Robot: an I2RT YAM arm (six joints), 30 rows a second.
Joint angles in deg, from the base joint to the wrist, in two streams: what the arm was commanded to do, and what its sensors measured. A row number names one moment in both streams.
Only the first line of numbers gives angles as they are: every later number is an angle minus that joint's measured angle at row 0.
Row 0, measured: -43.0 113.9 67.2 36.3 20.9 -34.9
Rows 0 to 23, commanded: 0.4 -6.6 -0.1 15.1 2.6 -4.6; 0.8 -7.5 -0.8 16.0 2.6 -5.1; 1.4 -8.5 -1.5 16.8 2.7 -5.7; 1.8 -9.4 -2.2 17.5 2.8 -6.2; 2.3 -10.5 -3.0 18.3 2.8 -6.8; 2.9 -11.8 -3.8 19.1 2.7 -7.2; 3.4 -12.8 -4.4 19.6 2.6 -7.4; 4.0 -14.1 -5.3 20.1 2.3 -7.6; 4.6 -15.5 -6.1 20.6 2.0 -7.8; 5.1 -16.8 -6.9 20.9 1.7 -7.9; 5.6 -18.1 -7.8 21.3 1.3 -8.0; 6.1 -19.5 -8.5 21.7 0.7 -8.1; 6.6 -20.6 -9.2 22.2 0.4 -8.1; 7.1 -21.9 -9.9 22.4 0.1 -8.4; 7.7 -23.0 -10.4 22.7 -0.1 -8.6; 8.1 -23.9 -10.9 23.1 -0.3 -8.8; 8.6 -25.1 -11.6 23.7 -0.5 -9.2; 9.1 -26.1 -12.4 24.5 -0.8 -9.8; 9.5 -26.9 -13.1 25.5 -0.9 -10.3; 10.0 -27.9 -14.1 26.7 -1.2 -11.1; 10.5 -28.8 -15.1 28.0 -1.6 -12.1; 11.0 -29.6 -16.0 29.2 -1.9 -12.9; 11.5 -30.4 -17.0 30.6 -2.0 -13.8; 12.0 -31.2 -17.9 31.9 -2.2 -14.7
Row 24, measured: 11.0 -27.4 -17.7 19.1 -1.3 -11.5
